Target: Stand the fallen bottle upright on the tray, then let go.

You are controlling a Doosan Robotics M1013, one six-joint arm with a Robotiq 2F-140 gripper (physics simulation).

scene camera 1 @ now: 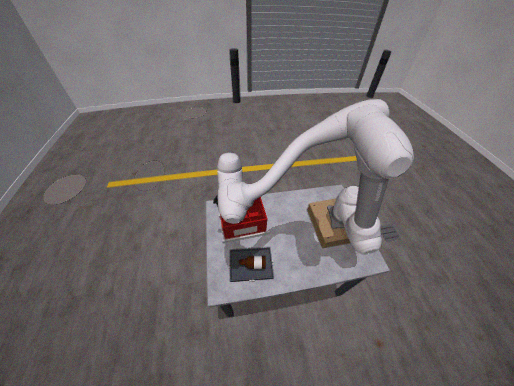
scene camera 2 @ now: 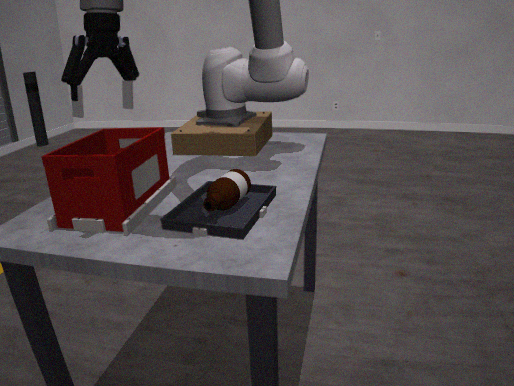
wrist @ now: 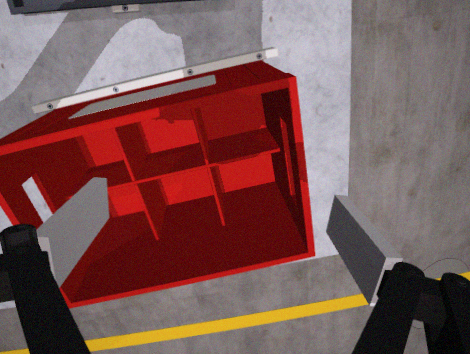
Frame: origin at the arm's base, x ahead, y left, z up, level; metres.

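Seen in the pictures: gripper, fingertip midpoint: [scene camera 2: 104, 112] [wrist: 221, 206]; arm's base, origin of the base link: [scene camera 1: 342, 217] [scene camera 2: 226, 119].
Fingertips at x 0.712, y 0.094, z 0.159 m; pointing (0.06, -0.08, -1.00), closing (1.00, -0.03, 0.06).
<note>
Pixels of each thing's top centre, then the offset from my fingertips to it. Level surfaces: height alone.
- brown bottle with a white label, middle of its top: [scene camera 2: 222, 178] [scene camera 1: 252, 259] 0.125 m back, 0.218 m left, 0.174 m down
- dark tray, middle of its top: [scene camera 2: 222, 201] [scene camera 1: 251, 263] 0.118 m back, 0.218 m left, 0.227 m down
- red crate with dividers, middle of its top: [wrist: 161, 212] [scene camera 2: 107, 140] [scene camera 1: 242, 210] 0.049 m back, 0.055 m right, 0.078 m down
- table, its level: 0.253 m down
A brown bottle with a white label [scene camera 1: 248, 262] [scene camera 2: 223, 194] lies on its side on the dark tray [scene camera 1: 237, 275] [scene camera 2: 227, 229]. Its neck points left in scene camera 1 and toward the camera in scene camera 2. Part of the tray [wrist: 75, 8] shows at the top left of the wrist view; the bottle does not show there. My gripper [scene camera 2: 103, 99] [wrist: 221, 206] is open and empty, fingers pointing down, high above the red crate and to the side of the tray, apart from the bottle. In scene camera 1 the arm's wrist mostly hides it.
The red crate with dividers [scene camera 1: 261, 226] [scene camera 2: 85, 192] [wrist: 200, 277] stands on the table [scene camera 1: 287, 200] [scene camera 2: 165, 256] beside the tray, with white strips along its foot. The arm's base stands on a wooden block [scene camera 1: 325, 231] [scene camera 2: 215, 145] farther along the table. Small light clips edge the tray.
</note>
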